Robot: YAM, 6 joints.
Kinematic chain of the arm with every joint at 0, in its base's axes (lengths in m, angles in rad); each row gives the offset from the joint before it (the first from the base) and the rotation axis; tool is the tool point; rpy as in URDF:
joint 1: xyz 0 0 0.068 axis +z
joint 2: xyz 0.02 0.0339 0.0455 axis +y
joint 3: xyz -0.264 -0.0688 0 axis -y
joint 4: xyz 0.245 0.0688 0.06 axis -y
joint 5: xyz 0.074 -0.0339 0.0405 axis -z
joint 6: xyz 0.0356 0 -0.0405 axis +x
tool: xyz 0 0 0 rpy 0 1.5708 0
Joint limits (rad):
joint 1: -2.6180..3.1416
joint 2: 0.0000..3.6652
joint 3: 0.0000..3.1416
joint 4: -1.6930..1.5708
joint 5: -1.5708..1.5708
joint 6: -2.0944..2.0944
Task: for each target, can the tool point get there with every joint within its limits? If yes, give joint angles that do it. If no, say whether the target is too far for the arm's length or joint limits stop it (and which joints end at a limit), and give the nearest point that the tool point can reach.
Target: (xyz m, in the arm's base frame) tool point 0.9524 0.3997 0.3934
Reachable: no: too far | nearest point 0.5747 0.2412 0.2802 | short by 0.425 m
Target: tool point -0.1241 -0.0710 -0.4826
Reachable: no: joint limits stop it (at a limit: joint 1, joint 2) | nearest point -0.1458 -0.0840 -0.3713 | short by 0.114 m
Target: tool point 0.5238 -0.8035 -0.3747
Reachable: no: too far | nearest point 0.3142 -0.4819 -0.1752 | short by 0.433 m
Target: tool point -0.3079 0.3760 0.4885
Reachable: yes | joints 2.1859 2.3852 2.7386 0.3384 -1.3239 1.5434
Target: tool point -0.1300 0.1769 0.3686
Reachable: yes | joints 2.2973 1.2900 1.4449 -1.3389 0.6064 0.2607
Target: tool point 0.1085 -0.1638 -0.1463
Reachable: yes | joints -1.0375 2.7879 0.8434 0.0159 -0.2899 0.2719
